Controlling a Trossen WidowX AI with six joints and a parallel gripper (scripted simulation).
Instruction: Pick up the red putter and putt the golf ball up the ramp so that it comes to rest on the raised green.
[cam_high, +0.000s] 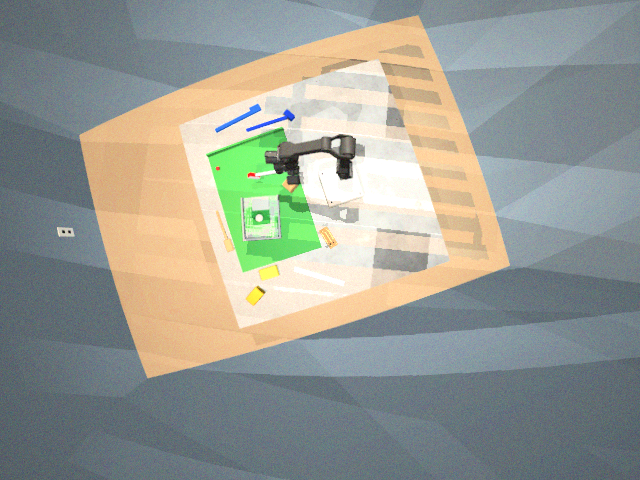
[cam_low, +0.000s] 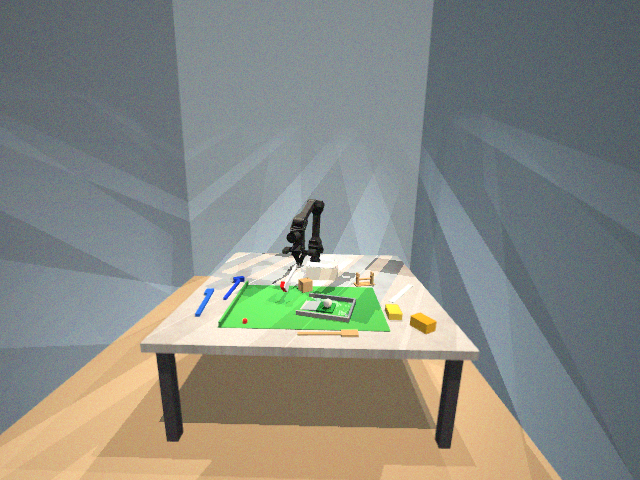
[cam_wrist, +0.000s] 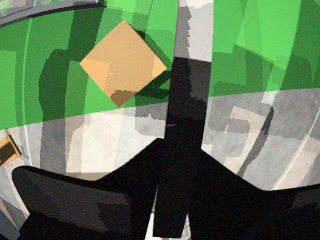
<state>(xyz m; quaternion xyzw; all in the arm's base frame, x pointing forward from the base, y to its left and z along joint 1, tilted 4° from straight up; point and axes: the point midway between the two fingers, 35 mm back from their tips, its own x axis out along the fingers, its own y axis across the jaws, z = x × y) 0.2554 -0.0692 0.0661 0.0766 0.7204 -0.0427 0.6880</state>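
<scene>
Now: gripper tip 90 mm above the tan cube, 50 mm short of it and 40 mm to the right of it. From my gripper tip the other things lie so: red putter 120 mm ahead, 20 mm to the right; then white golf ball 260 mm ahead, 180 mm to the left, 100 mm below; then grey frame 260 mm ahead, 190 mm to the left, 120 mm below.
</scene>
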